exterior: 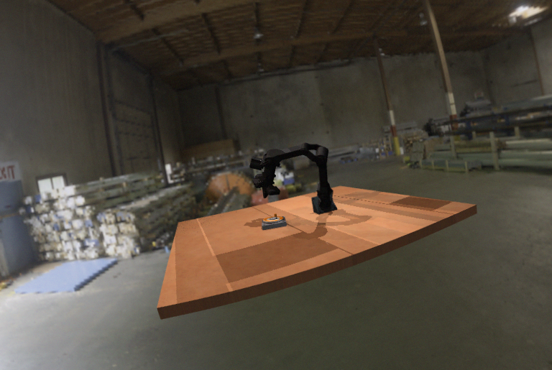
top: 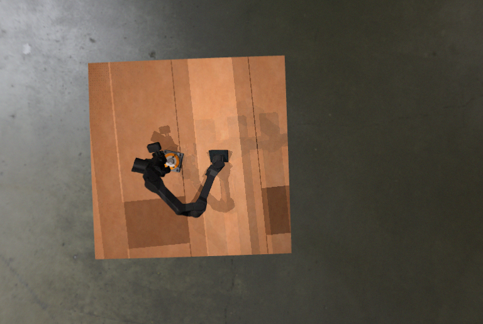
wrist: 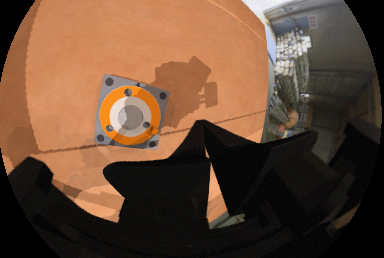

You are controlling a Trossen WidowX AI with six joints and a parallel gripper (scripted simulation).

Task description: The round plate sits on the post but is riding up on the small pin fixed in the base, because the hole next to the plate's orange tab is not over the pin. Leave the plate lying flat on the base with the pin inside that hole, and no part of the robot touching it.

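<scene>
Right now my gripper tip is 2 cm past the grey square base, 6 cm to the right of it and 12 cm above it.
</scene>
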